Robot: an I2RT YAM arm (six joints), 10 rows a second.
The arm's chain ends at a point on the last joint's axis. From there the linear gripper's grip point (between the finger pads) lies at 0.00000 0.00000 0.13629 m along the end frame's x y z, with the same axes.
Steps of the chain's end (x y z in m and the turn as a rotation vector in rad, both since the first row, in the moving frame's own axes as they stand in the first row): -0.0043, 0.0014, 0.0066, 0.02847, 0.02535, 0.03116; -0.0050, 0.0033, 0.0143, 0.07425, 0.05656, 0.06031; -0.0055, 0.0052, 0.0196, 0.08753, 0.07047, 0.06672; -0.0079, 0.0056, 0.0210, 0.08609, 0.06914, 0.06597; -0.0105, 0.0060, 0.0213, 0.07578, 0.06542, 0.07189; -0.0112, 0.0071, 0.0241, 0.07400, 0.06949, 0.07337
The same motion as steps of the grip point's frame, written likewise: -0.0008, -0.0024, 0.0065, 0.02847, 0.02535, 0.03116; 0.0030, -0.0066, 0.0137, 0.07425, 0.05656, 0.06031; 0.0045, -0.0064, 0.0187, 0.08753, 0.07047, 0.06672; 0.0019, -0.0058, 0.0202, 0.08609, 0.06914, 0.06597; -0.0012, -0.0040, 0.0206, 0.07578, 0.06542, 0.07189; -0.0014, -0.0026, 0.0234, 0.07400, 0.06949, 0.07337
